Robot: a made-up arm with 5 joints.
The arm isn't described. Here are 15 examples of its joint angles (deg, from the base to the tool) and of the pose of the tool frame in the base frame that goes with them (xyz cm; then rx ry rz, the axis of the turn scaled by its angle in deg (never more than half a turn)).
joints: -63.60 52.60 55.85 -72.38 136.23
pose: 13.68 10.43 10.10 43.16 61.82 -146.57
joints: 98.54 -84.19 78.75 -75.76 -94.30
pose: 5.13 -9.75 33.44 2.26 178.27 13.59
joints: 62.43 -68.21 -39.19 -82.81 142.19
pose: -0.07 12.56 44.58 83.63 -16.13 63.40
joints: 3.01 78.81 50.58 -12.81 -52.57
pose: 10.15 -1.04 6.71 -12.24 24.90 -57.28
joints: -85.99 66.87 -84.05 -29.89 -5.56
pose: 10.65 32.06 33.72 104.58 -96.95 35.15
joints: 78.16 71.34 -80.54 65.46 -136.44
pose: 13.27 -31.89 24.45 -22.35 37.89 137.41
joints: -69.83 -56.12 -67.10 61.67 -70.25
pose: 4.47 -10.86 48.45 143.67 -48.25 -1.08
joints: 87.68 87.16 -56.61 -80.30 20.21
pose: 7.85 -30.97 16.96 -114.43 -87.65 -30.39
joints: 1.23 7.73 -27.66 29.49 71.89
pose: 33.93 -1.47 39.18 -48.73 -69.17 55.85
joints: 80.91 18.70 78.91 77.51 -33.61
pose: 7.21 -3.89 16.34 37.42 91.45 -91.90
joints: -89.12 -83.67 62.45 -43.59 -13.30
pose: 8.55 9.92 37.48 125.86 -96.21 21.06
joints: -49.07 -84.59 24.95 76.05 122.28
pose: 11.32 3.04 40.43 -59.19 -83.87 136.56
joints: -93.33 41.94 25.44 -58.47 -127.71
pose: 7.05 23.20 14.43 76.37 30.72 -30.67
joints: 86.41 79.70 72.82 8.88 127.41
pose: 6.38 3.53 13.74 69.95 -19.42 33.06
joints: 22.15 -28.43 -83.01 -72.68 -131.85
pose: -1.81 2.82 48.74 -93.37 62.40 -118.22
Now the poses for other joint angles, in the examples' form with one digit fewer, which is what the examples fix.
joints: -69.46 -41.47 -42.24 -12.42 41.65
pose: 8.1 -1.0 53.4 -46.5 170.0 7.7
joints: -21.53 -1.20 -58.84 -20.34 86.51
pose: 21.0 4.3 52.5 -89.7 -148.8 11.6
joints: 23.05 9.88 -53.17 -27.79 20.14
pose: 26.0 -8.9 48.9 -55.6 -151.2 -1.3
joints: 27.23 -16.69 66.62 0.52 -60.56
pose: 21.7 -8.3 19.4 13.6 -41.7 -86.6
